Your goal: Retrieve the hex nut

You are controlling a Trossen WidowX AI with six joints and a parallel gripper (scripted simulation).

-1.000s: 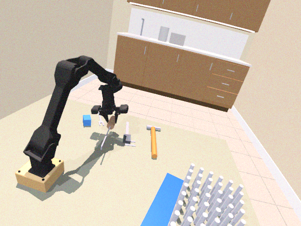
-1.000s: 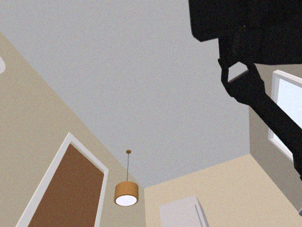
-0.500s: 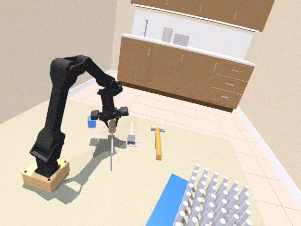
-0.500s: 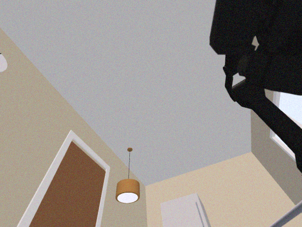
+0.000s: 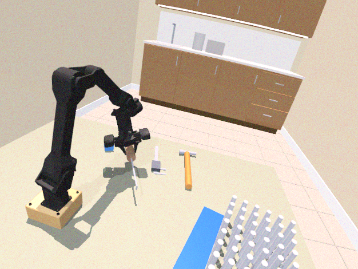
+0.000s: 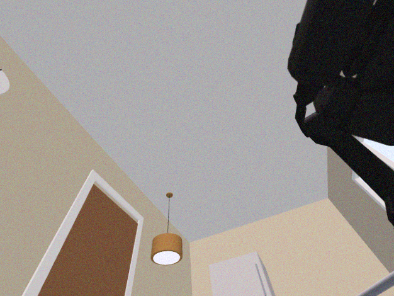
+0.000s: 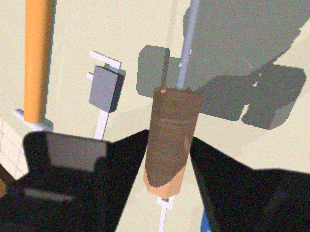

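The wooden-handled hook tool lies 9 cm to the right of my gripper tip and 6 cm ahead of it. Also, from my gripper tip: hex nut: 51 cm ahead, 36 cm to the right, 6 cm below; then blue taped strip: 37 cm ahead, 29 cm to the right, 6 cm below; then small wrench: 17 cm to the left, 12 cm behind, 6 cm below.
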